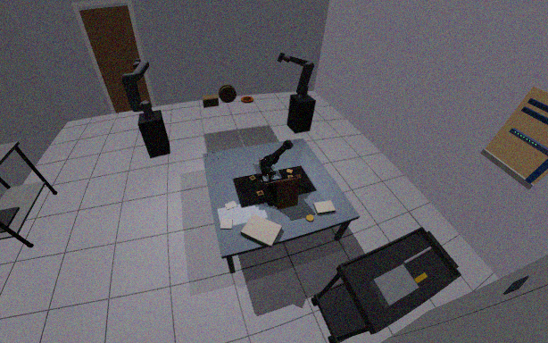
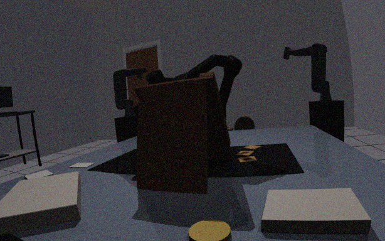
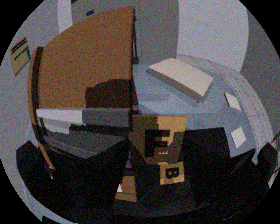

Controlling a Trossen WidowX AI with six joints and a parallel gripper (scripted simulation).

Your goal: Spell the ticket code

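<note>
Right now the white printed slip is 10 cm to the left of my gripper tip, 8 cm below it and 4 cm behind it. Round my gripper tip: black mat 15 cm below, 13 cm to the left, 13 cm behind; then tan letter tile right at my gripper tip; then pale block 44 cm to the left, 35 cm ahead, 14 cm below.
</note>
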